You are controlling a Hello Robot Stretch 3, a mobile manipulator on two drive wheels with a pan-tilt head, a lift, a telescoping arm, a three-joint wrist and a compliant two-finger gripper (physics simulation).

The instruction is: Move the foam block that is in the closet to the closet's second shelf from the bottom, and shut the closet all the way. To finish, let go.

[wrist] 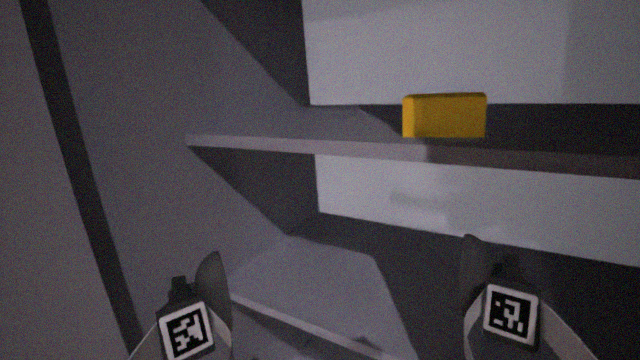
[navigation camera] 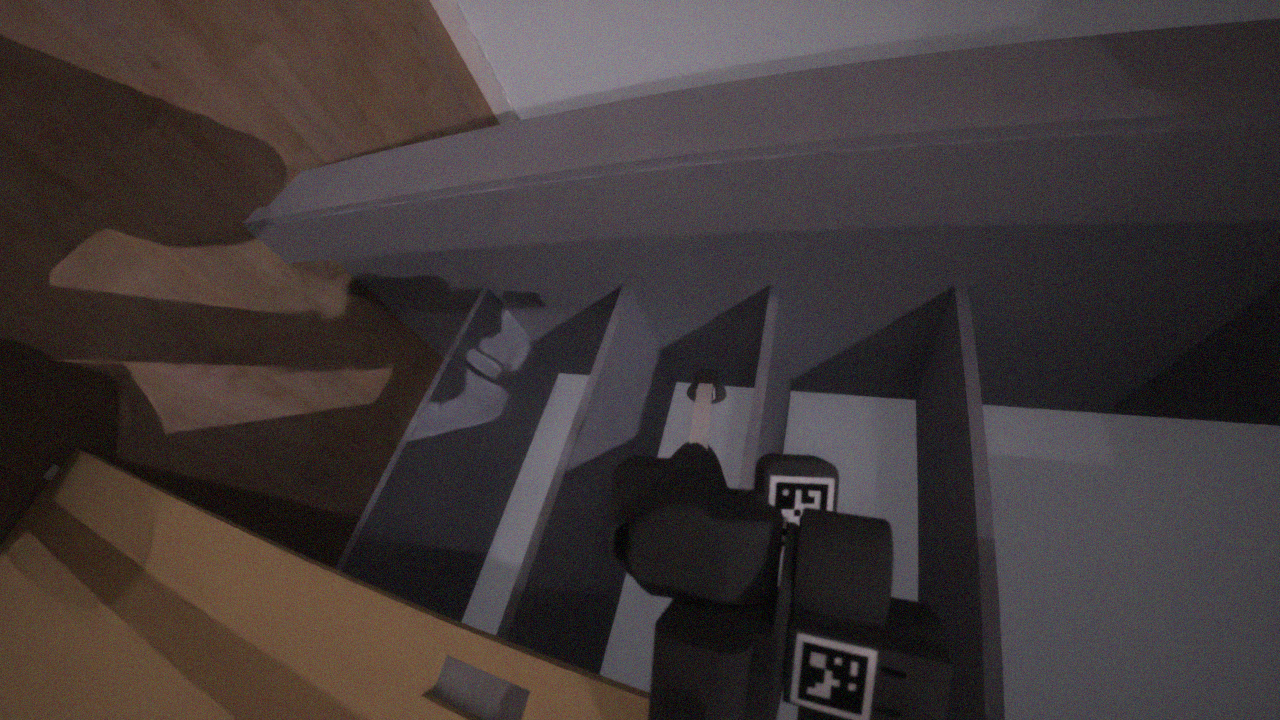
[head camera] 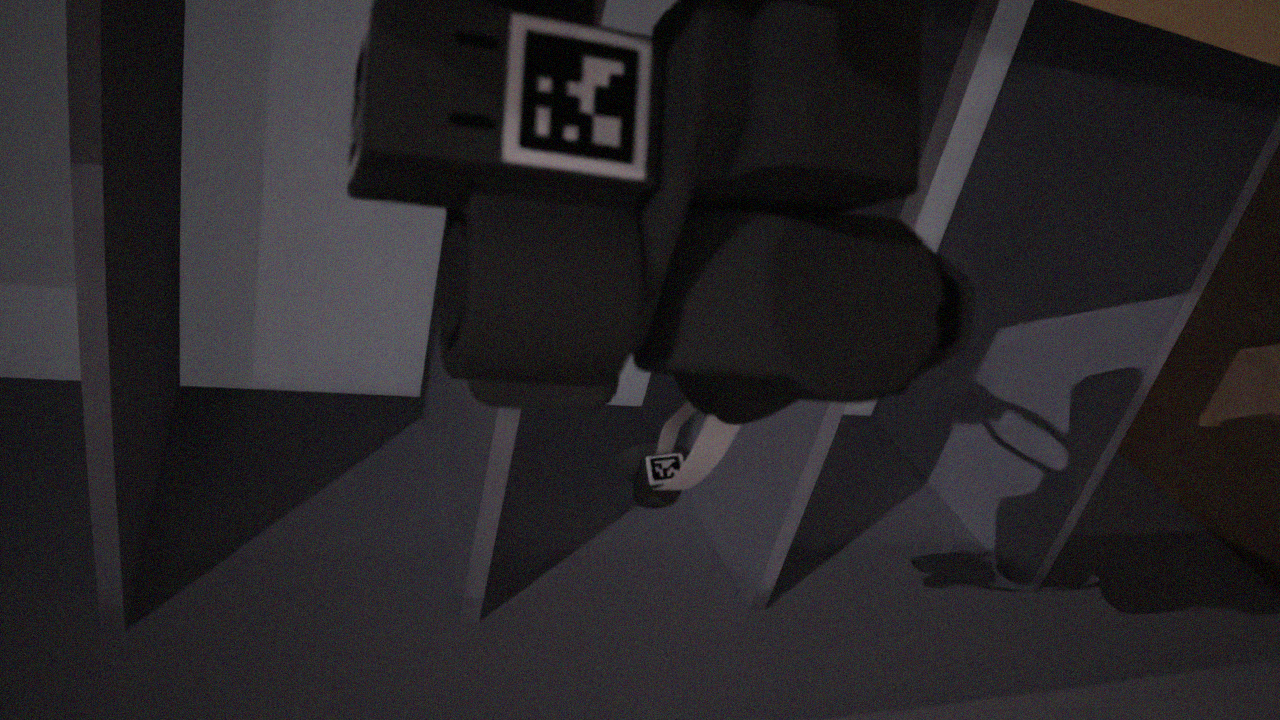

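Frame: origin at the robot's base, x right, y down, z ahead, level; millimetres.
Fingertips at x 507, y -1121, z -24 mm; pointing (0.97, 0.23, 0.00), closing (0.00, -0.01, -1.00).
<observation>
Offsets run from my fingertips to a thing's middle. "*": to the spot under its first point. Level surfaces: height alone.
The yellow foam block (wrist: 445,116) sits on the third shelf board (wrist: 300,144) from the bottom in the wrist view. The arm hides it in the other views. My gripper (wrist: 341,271) is open and empty, below and in front of that board. One of its fingers (head camera: 662,490) (navigation camera: 707,392) shows between the second and third boards. The second shelf board (head camera: 810,501) (navigation camera: 550,519) (wrist: 320,285) lies beneath the gripper. The closet (head camera: 581,653) (navigation camera: 716,192) (wrist: 125,120) is open; its tan door (head camera: 1199,22) (navigation camera: 268,617) stands out across the front.
The dark wrist and arm (head camera: 554,286) (navigation camera: 716,546) reach in past the shelf fronts. A lower board @[dy +664 mm] (navigation camera: 393,474) and a higher board @[* dx +291, dy -320, dz +74 mm] (head camera: 93,429) (navigation camera: 971,402) stand to either side. The door's grey handle recess @[* dx -206, dy +109, dz -173 mm] (navigation camera: 478,687) shows near its edge. Wooden floor @[dy +1121 mm] (navigation camera: 358,62) lies outside the closet.
</observation>
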